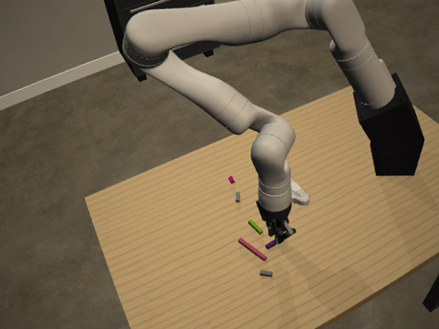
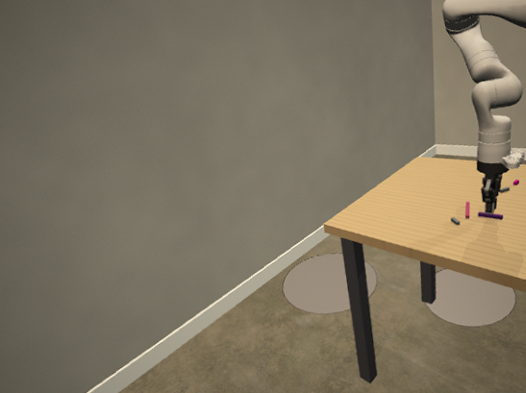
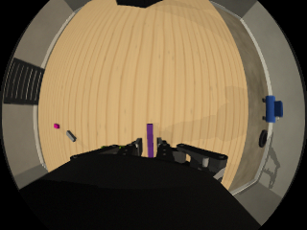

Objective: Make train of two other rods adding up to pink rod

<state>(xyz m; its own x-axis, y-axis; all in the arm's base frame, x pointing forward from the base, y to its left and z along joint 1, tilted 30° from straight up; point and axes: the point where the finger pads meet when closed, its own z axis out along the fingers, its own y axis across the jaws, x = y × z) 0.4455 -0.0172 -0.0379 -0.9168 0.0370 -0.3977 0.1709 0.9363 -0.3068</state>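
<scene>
Now: hand 30 mm above the purple rod. The rest, counted from my hand: magenta rod 240 mm to the right, 70 mm behind, 30 mm below; then lime rod 70 mm to the right, 30 mm below; then pink rod 60 mm ahead, 30 mm to the right, 30 mm below.
</scene>
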